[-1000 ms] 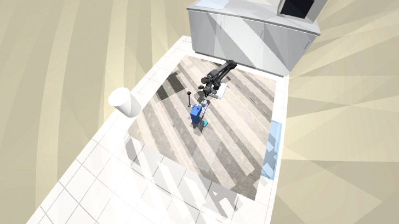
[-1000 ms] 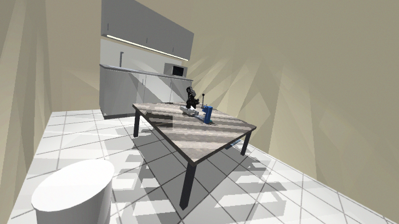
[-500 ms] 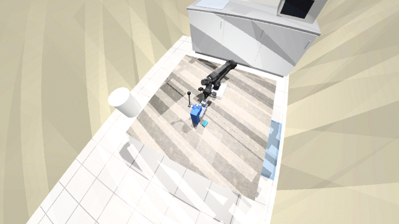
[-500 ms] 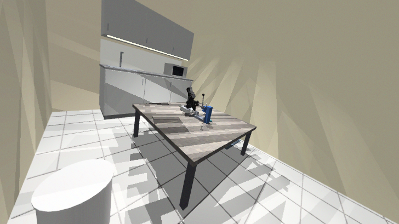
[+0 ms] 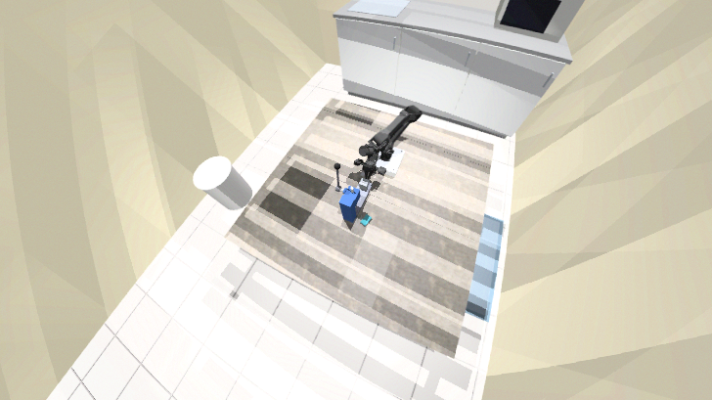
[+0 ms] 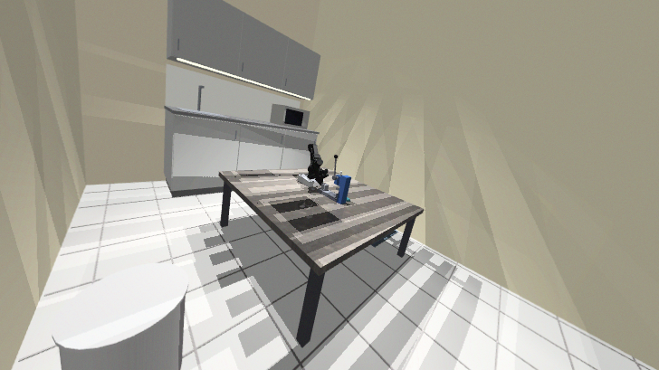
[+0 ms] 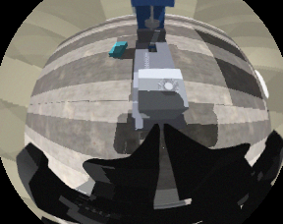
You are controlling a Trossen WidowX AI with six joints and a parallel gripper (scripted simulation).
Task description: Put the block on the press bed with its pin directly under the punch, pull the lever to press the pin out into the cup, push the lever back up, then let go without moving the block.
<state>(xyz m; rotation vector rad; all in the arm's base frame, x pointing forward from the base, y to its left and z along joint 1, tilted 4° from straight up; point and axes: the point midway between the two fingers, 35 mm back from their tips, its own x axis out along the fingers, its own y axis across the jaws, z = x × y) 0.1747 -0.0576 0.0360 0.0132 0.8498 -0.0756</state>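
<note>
My gripper tip is now 220 mm short of the small cup, 70 mm to the right of it and 40 mm above it. The rest, counted from my gripper tip: round pin 30 mm ahead, 10 mm to the right, 20 mm above; grey lever 160 mm ahead, 80 mm to the right, 220 mm above.
</note>
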